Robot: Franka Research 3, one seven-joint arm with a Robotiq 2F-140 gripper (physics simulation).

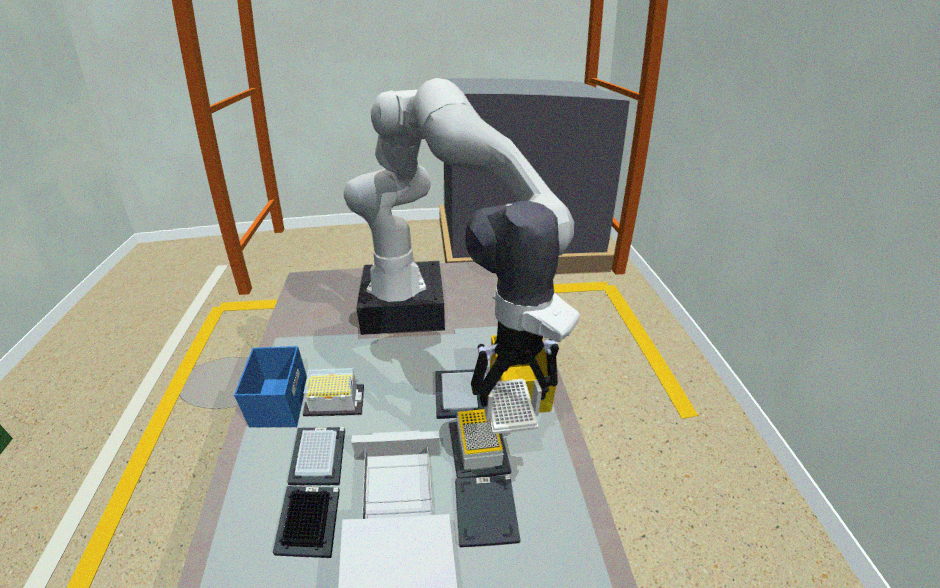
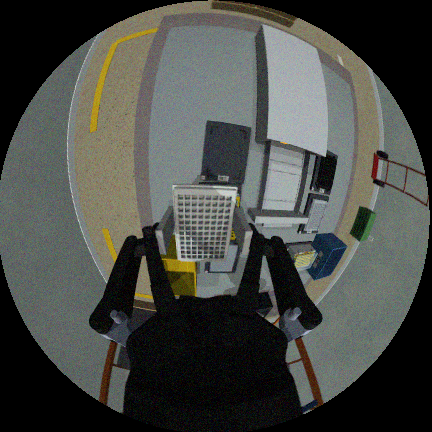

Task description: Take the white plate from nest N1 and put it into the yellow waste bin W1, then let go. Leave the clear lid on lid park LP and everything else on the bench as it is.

Labels:
My gripper shows in image 1 and in image 2. A white plate shows in image 1 and in image 2. The same spot on my gripper: [image 2: 111,317] is [image 1: 549,351]. The same spot on the white plate: [image 2: 203,213] is [image 1: 512,411].

